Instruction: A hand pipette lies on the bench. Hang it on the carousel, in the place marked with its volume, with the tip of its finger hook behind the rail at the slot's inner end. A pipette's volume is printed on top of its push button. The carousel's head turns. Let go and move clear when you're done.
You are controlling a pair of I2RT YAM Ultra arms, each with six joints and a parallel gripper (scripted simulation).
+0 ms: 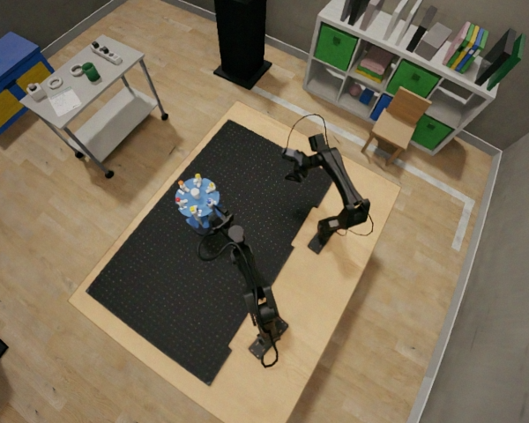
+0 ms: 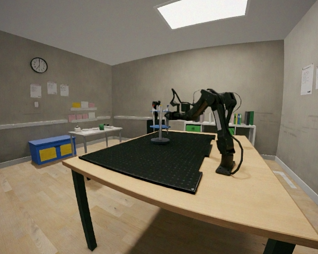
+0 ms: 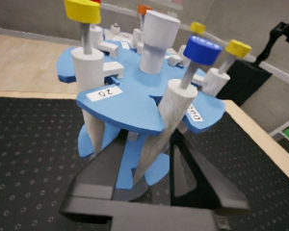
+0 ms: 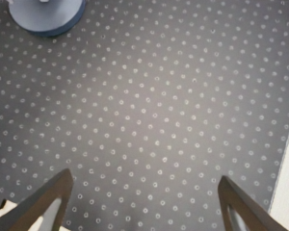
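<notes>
The white hand pipette is 20 mm to the right of my left hand and 30 mm below it.
</notes>
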